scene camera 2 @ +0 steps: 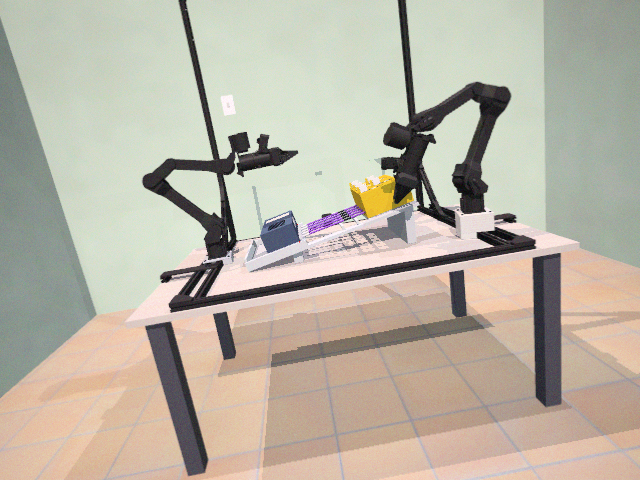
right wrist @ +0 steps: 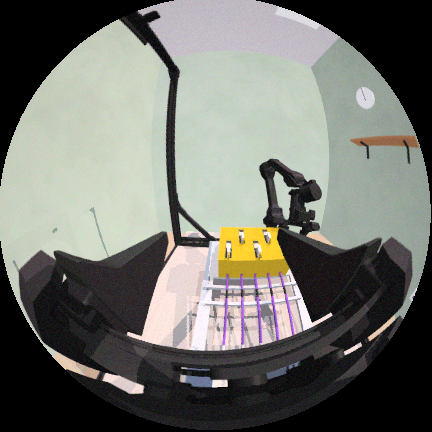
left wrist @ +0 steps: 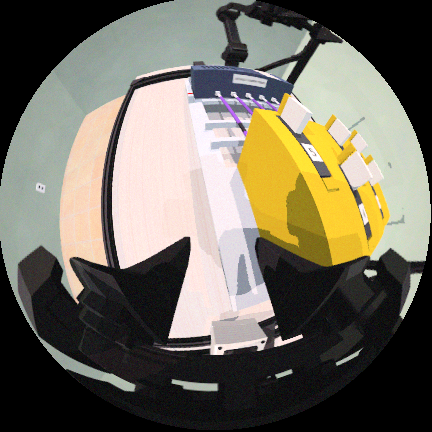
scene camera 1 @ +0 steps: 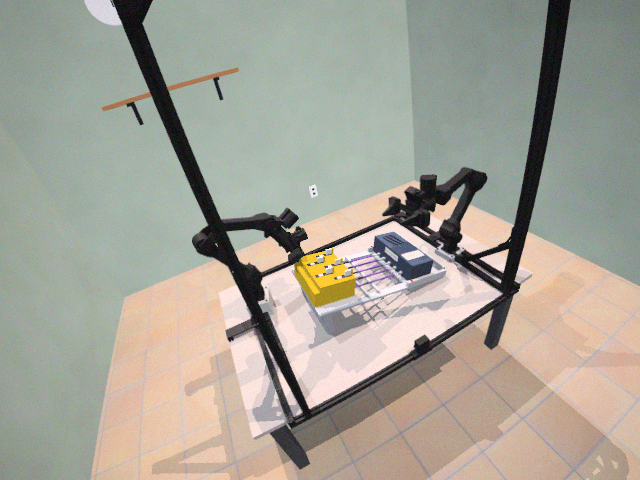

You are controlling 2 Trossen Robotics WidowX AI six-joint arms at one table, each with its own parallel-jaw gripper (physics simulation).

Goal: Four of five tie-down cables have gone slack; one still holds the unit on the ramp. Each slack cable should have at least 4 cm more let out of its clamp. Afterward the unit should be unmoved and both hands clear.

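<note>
The yellow clamp block (scene camera 1: 330, 294) (scene camera 2: 376, 198) (left wrist: 280, 190) (right wrist: 252, 268) sits at the ramp's raised end, with several white levers (left wrist: 296, 115) standing up on top. Purple cables (scene camera 2: 330, 222) (right wrist: 243, 315) run from it to the dark blue unit (scene camera 1: 400, 254) (scene camera 2: 280, 232) (left wrist: 215, 82) low on the white ramp (scene camera 1: 382, 295) (left wrist: 220, 200). Which cables are slack I cannot tell. My left gripper (scene camera 2: 400, 199) (left wrist: 223, 242) is partly open and empty, low at the block's rear; in the left wrist view one finger overlaps the block's lower edge. My right gripper (scene camera 2: 296, 152) (right wrist: 224, 235) is wide open and empty, high above the ramp's unit end.
The ramp's support leg (scene camera 2: 403, 227) stands on the table (scene camera 1: 356, 356) under the raised end. Black rails (scene camera 2: 330, 280) edge the table, and upright frame posts (scene camera 1: 178, 136) (scene camera 1: 540, 139) rise at its sides. A small black block (scene camera 1: 422, 343) sits on the near rail.
</note>
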